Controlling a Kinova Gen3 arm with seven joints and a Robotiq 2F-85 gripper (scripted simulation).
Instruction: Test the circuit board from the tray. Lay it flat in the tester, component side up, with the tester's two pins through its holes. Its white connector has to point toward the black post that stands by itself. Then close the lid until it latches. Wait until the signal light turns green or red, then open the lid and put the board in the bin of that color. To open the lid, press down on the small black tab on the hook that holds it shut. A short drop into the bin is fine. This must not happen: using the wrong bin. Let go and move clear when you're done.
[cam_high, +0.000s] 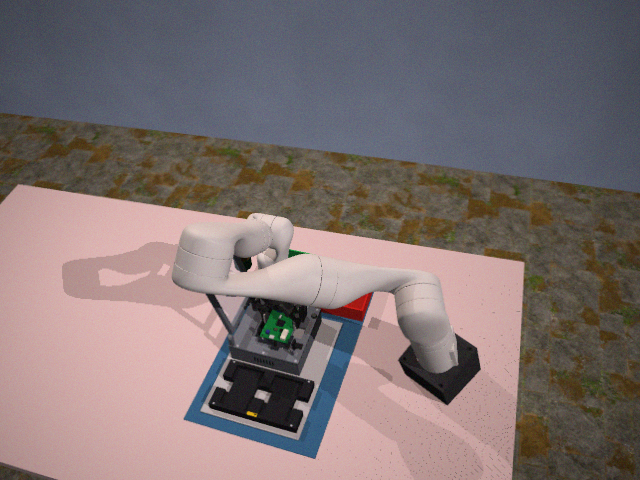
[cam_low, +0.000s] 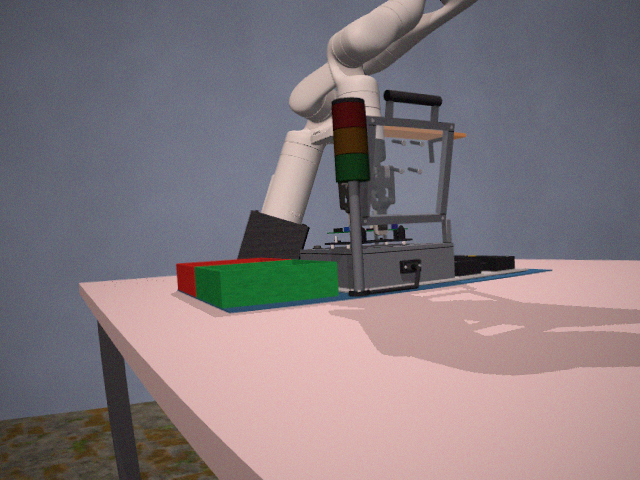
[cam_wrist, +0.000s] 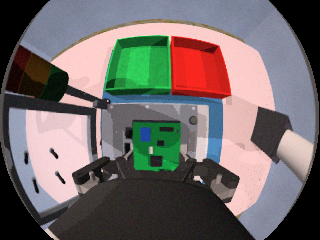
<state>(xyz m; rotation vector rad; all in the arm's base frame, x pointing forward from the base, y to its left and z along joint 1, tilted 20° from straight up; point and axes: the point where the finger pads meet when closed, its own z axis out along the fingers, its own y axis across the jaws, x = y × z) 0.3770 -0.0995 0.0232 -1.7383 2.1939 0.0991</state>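
Now: the green circuit board right at my hand. Round my hand: tester lid 120 mm ahead, 30 mm to the right, 100 mm above; then green bin 210 mm to the right, 70 mm below; then red bin 140 mm behind, 180 mm to the right, 70 mm below.
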